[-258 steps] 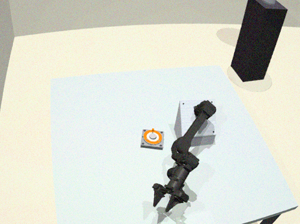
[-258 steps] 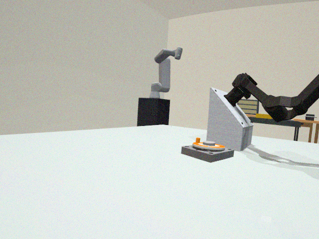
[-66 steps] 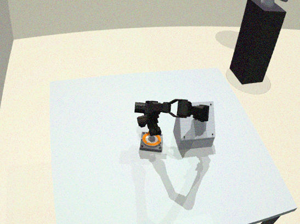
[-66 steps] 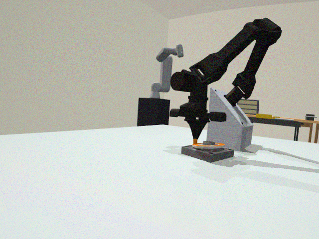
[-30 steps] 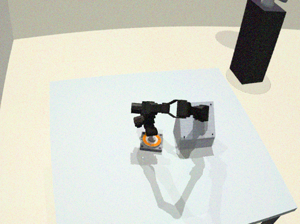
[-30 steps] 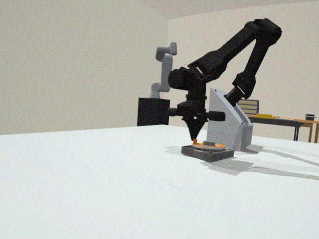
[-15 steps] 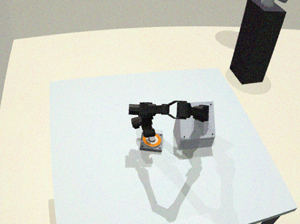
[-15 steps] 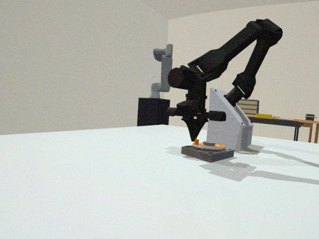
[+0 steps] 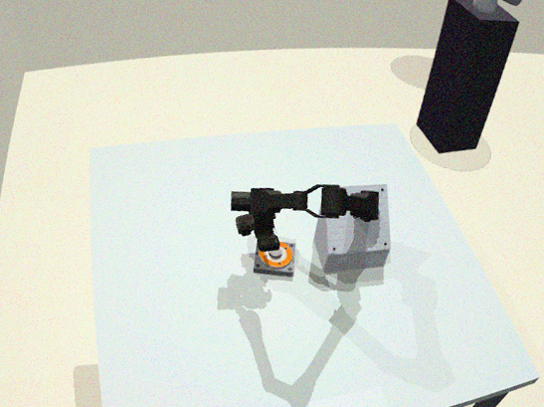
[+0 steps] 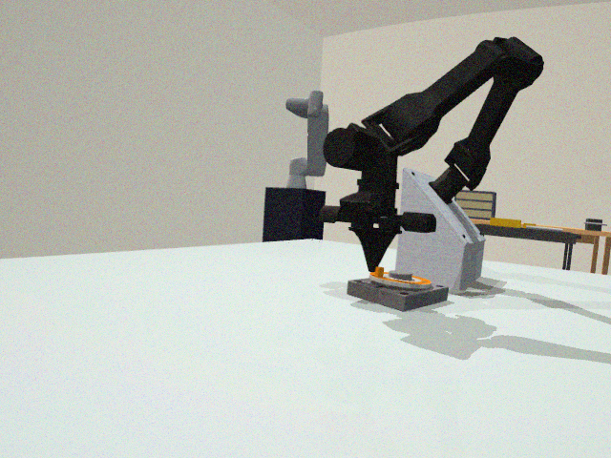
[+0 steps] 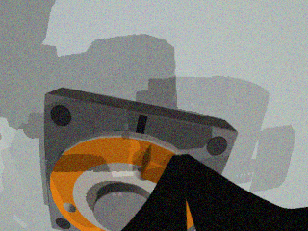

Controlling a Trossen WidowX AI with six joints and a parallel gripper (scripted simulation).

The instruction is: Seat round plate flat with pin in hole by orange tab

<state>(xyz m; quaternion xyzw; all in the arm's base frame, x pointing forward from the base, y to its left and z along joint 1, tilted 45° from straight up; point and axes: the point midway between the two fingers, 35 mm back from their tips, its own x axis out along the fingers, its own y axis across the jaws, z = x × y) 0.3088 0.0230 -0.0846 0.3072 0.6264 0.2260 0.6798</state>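
My gripper tip is now 3 cm to the right of the round plate, 2 cm past it and 1 cm above it. Also, from my gripper tip: base 4 cm to the left, 3 cm behind, 2 cm below.
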